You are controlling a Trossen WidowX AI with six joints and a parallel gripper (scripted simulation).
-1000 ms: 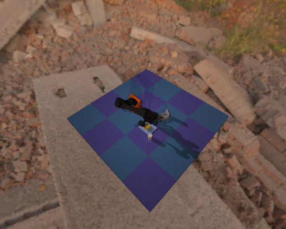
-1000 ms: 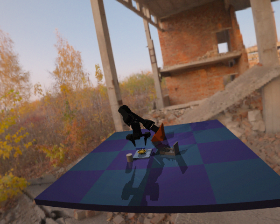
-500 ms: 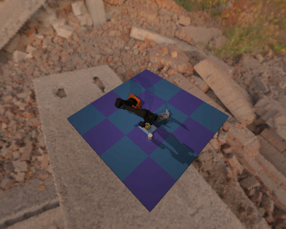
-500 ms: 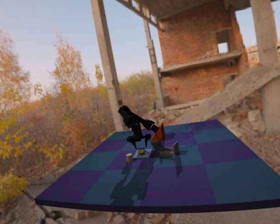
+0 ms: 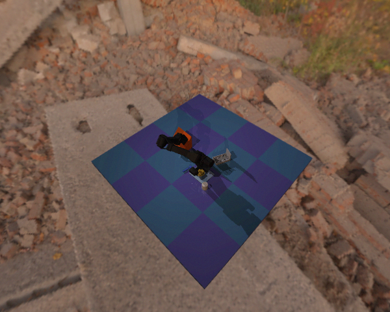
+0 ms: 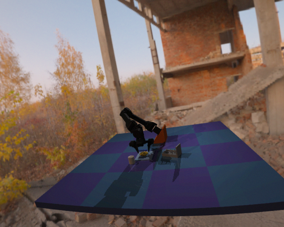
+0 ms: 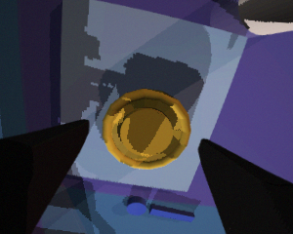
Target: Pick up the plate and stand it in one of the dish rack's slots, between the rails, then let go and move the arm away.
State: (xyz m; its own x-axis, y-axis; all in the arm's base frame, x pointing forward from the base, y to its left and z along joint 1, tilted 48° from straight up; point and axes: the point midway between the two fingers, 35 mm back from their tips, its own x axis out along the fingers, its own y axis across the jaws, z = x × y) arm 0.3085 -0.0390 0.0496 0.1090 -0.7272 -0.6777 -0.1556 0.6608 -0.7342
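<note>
Right now the yellow plate is 10 mm below my gripper tip. Round my gripper tip: white cylinder 120 mm ahead, 50 mm to the right; then grey dish rack 10 mm behind, 220 mm to the left; then pale blue mat 10 mm to the left, 20 mm below.
</note>
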